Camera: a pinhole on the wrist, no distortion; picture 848 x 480 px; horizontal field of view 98.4 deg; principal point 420.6 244.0 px. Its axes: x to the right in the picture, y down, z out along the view. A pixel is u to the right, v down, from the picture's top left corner.
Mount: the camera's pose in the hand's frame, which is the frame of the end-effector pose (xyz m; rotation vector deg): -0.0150 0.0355 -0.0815 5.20 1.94 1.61
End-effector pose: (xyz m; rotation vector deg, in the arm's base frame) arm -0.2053 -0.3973 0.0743 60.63 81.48 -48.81
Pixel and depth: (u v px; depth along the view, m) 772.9 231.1 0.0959
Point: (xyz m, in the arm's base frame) -0.1758 -0.3871 -0.0053
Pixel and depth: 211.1 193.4 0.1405
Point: -0.1853 -0.4645 0.1559
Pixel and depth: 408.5 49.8 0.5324
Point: -0.3359 -0.8917 0.0091
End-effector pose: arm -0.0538 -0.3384 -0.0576 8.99 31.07 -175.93
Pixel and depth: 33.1 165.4 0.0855
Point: 0.0474 -0.3463 -0.0450
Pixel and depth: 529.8 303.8 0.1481
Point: -0.0919 -0.4060 -0.0149
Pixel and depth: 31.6 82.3 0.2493
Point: 0.1932 -0.2964 0.1598
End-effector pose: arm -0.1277 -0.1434 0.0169 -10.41 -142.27 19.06
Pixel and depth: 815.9 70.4 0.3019
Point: -0.5109 -0.2334 0.0837
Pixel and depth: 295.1 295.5 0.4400
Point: -0.2236 -0.1953 -0.3687
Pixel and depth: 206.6 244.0 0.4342
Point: -0.1411 -0.2763 -0.4018
